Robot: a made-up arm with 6 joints.
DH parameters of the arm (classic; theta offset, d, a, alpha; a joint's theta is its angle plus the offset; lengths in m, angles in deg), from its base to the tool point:
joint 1: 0 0.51 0.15 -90
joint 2: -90 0 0.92 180
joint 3: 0 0 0.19 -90
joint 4: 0 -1.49 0 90
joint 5: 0 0 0 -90
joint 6: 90 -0.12 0 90
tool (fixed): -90 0 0 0
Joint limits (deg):
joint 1: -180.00..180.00
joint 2: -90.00..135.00
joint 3: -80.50..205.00
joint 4: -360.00..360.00
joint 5: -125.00..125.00
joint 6: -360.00..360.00
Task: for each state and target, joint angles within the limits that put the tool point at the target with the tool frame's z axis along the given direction. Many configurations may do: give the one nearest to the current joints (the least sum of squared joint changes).
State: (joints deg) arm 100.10 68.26 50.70 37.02 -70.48 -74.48
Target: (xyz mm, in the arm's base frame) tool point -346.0 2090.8 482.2 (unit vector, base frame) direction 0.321 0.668 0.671
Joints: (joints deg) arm 102.15 42.20 9.44 60.91 -76.43 -82.36
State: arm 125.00 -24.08 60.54 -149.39 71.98 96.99
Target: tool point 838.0 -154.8 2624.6 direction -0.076 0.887 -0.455
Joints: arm 169.42 -48.02 51.09 -179.14 70.19 58.83
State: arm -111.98 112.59 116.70 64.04 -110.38 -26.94
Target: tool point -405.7 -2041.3 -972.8 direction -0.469 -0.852 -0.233
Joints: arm -99.32 127.92 87.04 36.22 -79.94 -30.83
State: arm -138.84 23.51 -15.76 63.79 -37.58 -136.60
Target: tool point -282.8 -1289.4 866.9 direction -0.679 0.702 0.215
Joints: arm -99.57 -21.07 -44.48 49.76 -44.80 -151.13
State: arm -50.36 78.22 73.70 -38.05 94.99 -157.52
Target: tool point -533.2 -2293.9 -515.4 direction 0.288 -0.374 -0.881
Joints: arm -101.13 97.82 53.78 -52.57 57.39 -173.37
